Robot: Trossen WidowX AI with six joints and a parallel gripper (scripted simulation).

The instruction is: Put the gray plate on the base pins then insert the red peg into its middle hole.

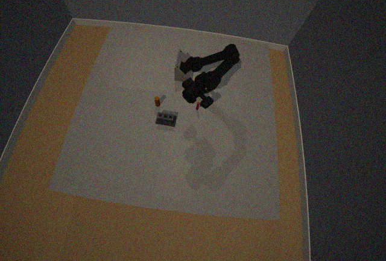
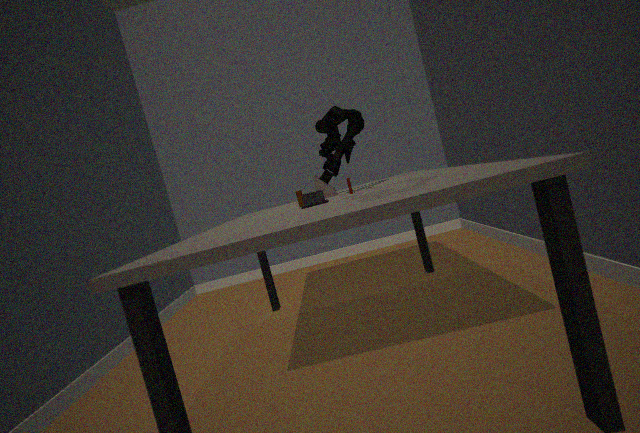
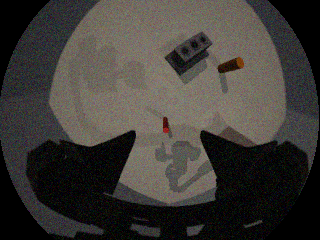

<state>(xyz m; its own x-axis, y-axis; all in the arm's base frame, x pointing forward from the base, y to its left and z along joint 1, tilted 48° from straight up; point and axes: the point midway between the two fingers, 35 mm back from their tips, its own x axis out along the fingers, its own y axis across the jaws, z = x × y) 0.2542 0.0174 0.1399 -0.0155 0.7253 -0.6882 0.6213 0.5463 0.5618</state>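
The red peg is 110 mm below my gripper tip, 20 mm to the left of it and 20 mm behind it. Also, from my gripper tip: gray plate 160 mm to the right, 100 mm below, 90 mm ahead; orange cylinder 230 mm to the right, 110 mm below; dark base 160 mm to the right, 140 mm below, 90 mm ahead.
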